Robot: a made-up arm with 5 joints.
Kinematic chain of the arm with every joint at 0, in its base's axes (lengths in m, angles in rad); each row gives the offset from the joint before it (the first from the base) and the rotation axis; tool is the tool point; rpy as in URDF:
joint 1: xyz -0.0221 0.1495 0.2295 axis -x
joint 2: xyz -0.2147 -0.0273 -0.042 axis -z
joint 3: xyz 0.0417 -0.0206 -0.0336 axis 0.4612 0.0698 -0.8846
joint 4: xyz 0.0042 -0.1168 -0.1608 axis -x
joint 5: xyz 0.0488 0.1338 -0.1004 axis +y
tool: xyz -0.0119 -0.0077 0.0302 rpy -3.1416 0 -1.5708
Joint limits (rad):
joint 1: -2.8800..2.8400
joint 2: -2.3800..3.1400
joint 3: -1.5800..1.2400
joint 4: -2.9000..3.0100
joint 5: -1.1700..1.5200
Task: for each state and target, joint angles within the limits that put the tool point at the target. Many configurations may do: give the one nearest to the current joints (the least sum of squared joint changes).
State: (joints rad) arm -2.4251 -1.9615 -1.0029 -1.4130 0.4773
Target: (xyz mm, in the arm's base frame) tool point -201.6 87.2 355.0
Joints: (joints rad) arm -2.5305 -1.7040 -0.7863 -1.8815 0.4843
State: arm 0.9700 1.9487 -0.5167 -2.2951 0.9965
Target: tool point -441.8 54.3 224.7
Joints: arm 0.8337 2.2012 -0.2888 -2.3059 0.9515
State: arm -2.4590 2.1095 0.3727 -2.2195 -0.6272
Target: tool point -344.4 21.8 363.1
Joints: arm -2.8800 2.9416 -0.0221 -2.6190 -0.7756
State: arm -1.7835 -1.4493 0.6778 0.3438 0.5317
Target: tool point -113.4 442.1 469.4
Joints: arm -2.1607 -1.2535 0.0348 0.8098 0.6133
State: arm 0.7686 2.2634 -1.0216 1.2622 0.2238
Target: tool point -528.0 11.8 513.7
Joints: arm 1.7231 2.1408 -1.4027 1.9552 0.1687
